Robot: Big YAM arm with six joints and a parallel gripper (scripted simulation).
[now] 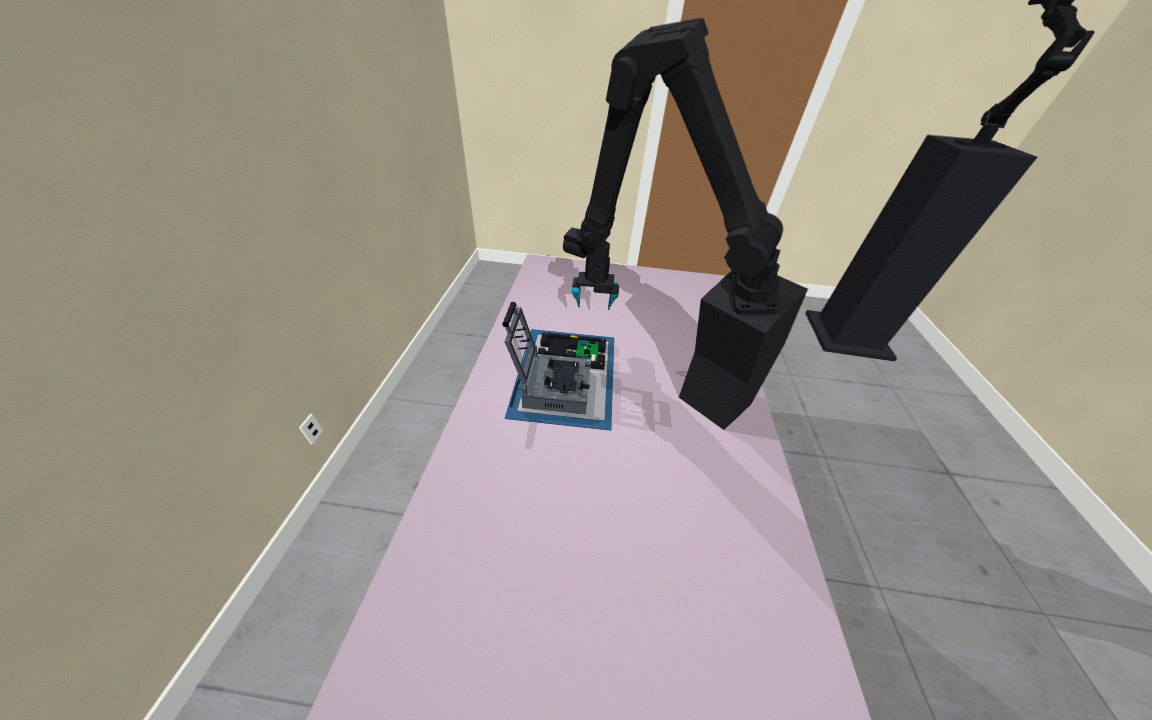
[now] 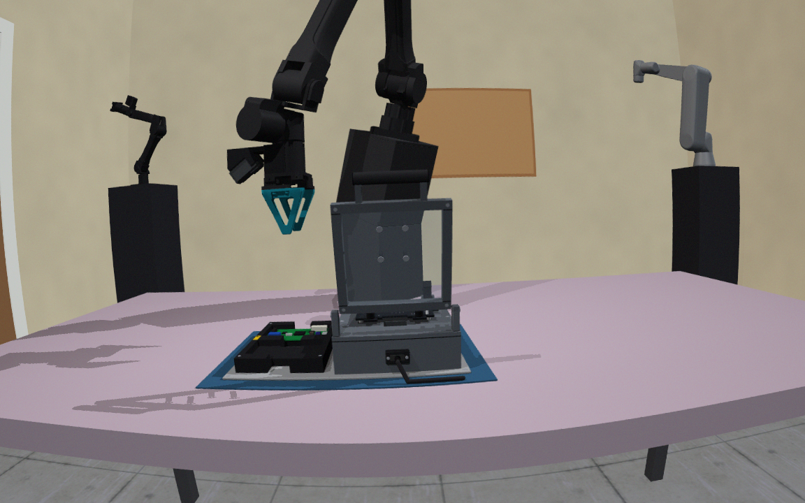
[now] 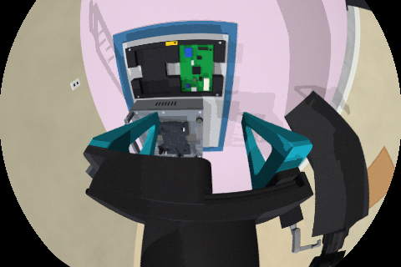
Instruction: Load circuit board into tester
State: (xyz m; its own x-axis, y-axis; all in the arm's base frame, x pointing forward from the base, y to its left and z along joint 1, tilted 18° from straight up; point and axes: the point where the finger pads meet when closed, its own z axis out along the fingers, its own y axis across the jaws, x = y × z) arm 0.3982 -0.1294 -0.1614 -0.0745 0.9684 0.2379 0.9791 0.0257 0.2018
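The green circuit board lies 18 cm below my hand and 1 cm ahead of it. Round my hand: pin plate 18 cm to the left, 13 cm below, 6 cm ahead; then lid 18 cm to the left, 18 cm ahead, 2 cm below.
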